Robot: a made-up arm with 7 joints.
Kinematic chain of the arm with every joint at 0, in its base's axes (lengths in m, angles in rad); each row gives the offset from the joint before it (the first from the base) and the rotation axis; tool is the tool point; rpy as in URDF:
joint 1: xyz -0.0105 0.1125 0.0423 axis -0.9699 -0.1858 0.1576
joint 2: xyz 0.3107 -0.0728 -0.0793 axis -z
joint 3: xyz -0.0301 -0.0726 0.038 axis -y
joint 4: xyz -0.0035 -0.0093 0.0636 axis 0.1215 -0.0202 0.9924
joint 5: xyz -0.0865 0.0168 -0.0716 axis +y
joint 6: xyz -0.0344 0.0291 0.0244 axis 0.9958 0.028 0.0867
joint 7: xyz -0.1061 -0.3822 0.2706 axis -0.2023 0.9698 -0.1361
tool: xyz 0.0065 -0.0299 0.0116 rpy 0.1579 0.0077 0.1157
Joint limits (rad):
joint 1: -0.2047..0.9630
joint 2: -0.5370..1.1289
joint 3: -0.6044..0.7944
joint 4: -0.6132..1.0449
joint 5: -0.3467..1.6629
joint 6: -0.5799..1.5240
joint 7: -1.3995..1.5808
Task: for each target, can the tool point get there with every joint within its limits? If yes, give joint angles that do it. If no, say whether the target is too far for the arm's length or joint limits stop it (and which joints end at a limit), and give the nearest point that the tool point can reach.
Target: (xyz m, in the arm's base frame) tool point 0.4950 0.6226 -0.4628
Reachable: no: joint limits stop it (at a limit: joint 1, joint 2, joint 4, joint 5, joint 6) | nearest point 0.4555 0.3470 -0.1343 | short by 0.431 m
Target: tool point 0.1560 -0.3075 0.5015
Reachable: yes | joints 0.7518 -0.0655 0.0554 0.0336 0.2094 0.4966 -1.0013
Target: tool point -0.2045 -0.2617 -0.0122
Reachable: yes | joints -0.0158 0.4153 -0.1139 -0.1616 0.6001 0.8940 -0.3370
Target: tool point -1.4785 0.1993 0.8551
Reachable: no: too far | nearest point -0.2981 0.1175 0.3472 | short by 1.288 m
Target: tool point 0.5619 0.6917 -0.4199
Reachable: no: joint limits stop it (at a limit: joint 1, joint 2, joint 4, joint 6) | nearest point 0.4564 0.3698 -0.1118 | short by 0.458 m
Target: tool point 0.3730 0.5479 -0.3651
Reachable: no: joint limits stop it (at a limit: joint 1, joint 2, joint 3, joint 4, joint 6, joint 7) | nearest point 0.0994 0.4583 -0.3534 | short by 0.288 m
